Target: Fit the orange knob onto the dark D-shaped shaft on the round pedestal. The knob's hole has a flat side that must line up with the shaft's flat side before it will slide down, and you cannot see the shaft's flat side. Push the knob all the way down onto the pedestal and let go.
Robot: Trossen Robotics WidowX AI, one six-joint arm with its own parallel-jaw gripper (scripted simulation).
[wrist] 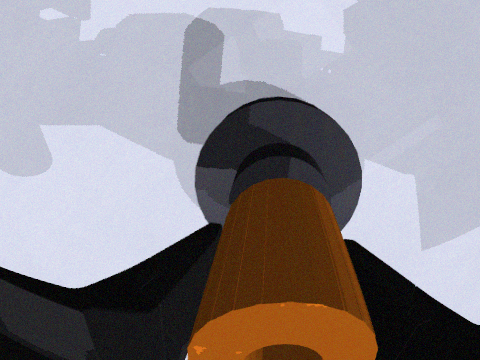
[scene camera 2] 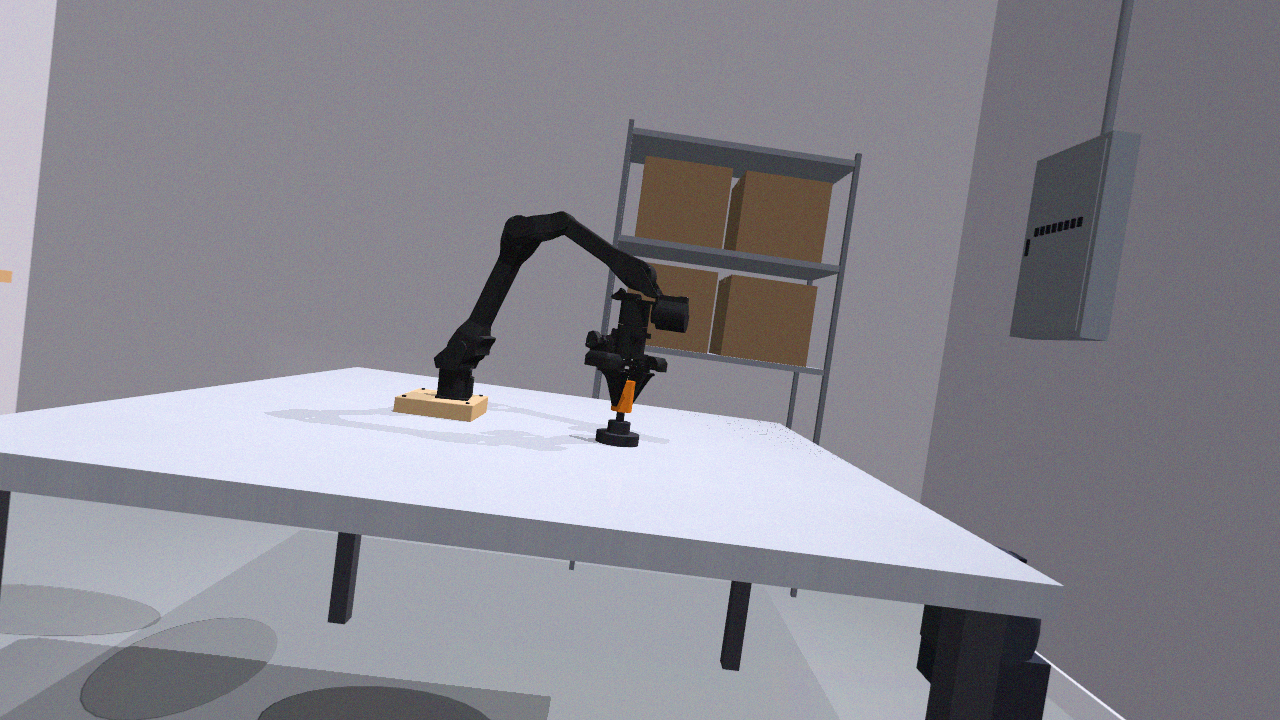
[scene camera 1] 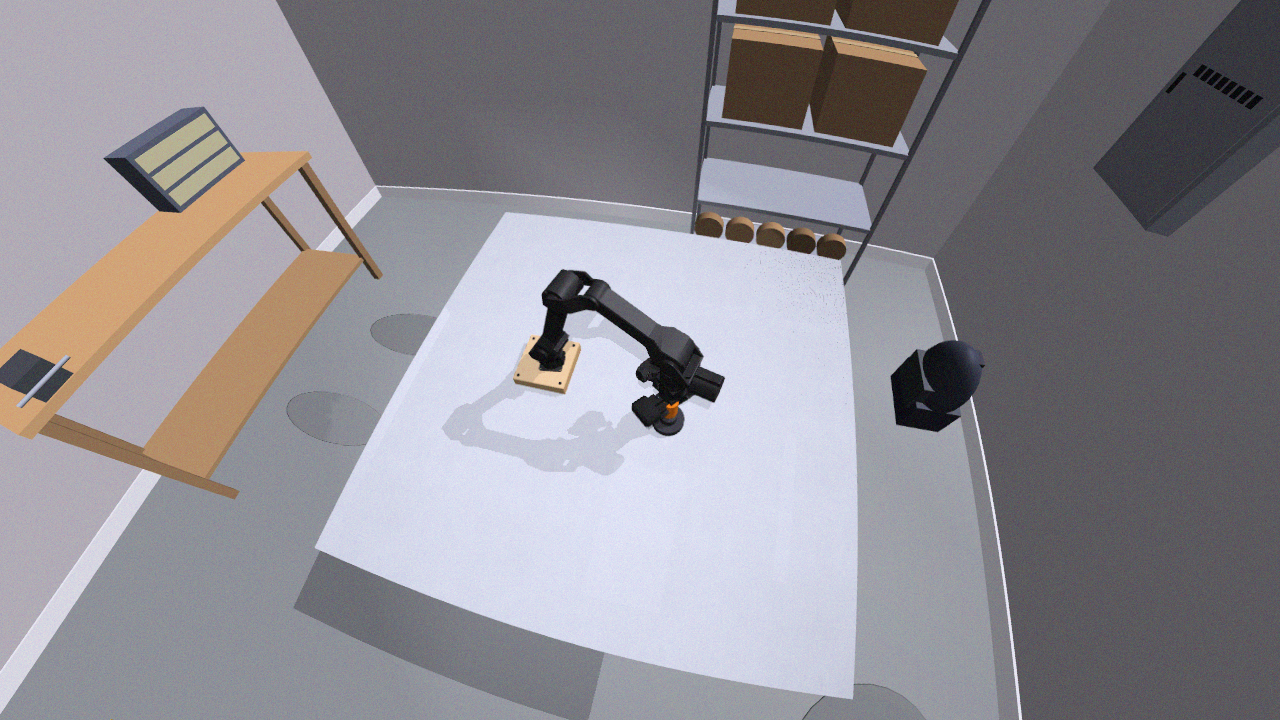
Observation:
My gripper carries an orange knob. I also see a round dark pedestal.
My gripper shows as well in the wrist view and in scene camera 1.

